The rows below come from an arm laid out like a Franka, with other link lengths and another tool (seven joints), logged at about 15 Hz.
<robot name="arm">
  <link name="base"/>
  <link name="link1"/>
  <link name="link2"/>
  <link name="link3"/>
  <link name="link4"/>
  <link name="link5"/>
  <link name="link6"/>
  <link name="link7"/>
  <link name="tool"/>
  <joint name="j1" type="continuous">
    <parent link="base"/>
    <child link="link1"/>
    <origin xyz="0 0 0.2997" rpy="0 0 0"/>
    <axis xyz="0 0 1"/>
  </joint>
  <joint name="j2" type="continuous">
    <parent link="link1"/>
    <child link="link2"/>
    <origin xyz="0 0 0" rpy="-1.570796 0 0"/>
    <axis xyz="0 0 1"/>
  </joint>
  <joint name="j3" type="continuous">
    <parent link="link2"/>
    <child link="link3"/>
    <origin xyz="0 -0.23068 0" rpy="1.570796 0 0"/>
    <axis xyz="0 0 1"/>
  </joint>
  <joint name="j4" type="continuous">
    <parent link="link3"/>
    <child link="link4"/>
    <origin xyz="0.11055 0 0" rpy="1.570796 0 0"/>
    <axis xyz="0 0 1"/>
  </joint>
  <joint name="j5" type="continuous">
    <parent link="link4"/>
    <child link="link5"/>
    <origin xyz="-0.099 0.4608 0" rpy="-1.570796 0 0"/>
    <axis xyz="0 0 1"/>
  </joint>
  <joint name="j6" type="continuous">
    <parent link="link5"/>
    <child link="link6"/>
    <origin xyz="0 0 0" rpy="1.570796 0 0"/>
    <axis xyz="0 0 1"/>
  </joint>
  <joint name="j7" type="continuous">
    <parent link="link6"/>
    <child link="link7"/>
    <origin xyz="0.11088 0 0" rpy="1.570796 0 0"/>
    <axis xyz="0 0 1"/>
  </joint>
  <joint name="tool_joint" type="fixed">
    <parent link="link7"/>
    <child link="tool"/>
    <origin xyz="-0.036 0.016 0.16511" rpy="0.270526 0 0.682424"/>
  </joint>
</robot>
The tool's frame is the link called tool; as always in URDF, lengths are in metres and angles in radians. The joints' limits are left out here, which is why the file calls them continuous.
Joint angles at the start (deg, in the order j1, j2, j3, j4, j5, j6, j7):
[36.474, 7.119, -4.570, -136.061, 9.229, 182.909, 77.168]
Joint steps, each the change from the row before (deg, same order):
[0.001, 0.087, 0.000, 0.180, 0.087, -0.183, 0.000]
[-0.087, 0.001, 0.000, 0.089, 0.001, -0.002, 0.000]
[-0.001, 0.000, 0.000, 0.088, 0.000, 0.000, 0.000]
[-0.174, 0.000, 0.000, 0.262, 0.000, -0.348, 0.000]
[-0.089, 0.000, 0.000, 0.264, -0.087, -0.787, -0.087]
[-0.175, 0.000, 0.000, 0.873, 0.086, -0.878, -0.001]
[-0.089, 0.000, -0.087, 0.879, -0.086, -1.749, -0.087]
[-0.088, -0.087, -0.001, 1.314, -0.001, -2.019, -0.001]
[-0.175, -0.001, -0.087, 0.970, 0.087, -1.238, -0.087]
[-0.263, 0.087, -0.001, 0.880, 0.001, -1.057, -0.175]
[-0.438, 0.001, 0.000, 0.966, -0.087, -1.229, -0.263]
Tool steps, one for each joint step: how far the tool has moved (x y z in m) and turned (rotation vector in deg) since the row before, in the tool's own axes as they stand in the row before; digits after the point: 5 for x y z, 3 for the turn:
[-0.00032, -0.00044, 0.00051, -0.084, 0.055, 0.070]
[0.00026, -0.00139, 0.00016, 0.101, 0.014, 0.067]
[-0.00055, -0.00084, -0.00004, 0.072, -0.048, 0.015]
[0.00042, -0.00260, 0.00053, -0.036, 0.127, 0.106]
[0.00012, -0.00067, 0.00063, -0.461, 0.202, -0.164]
[-0.00264, -0.00697, 0.00051, -0.014, 0.035, 0.222]
[-0.00169, -0.00431, 0.00099, -0.786, 0.334, -0.138]
[-0.00533, -0.00803, -0.00013, -0.642, 0.132, 0.031]
[-0.00181, -0.00748, 0.00022, -0.225, 0.161, 0.153]
[-0.00099, -0.00622, 0.00054, -0.207, 0.140, -0.018]
[-0.00002, -0.00844, 0.00020, -0.160, 0.193, -0.071]

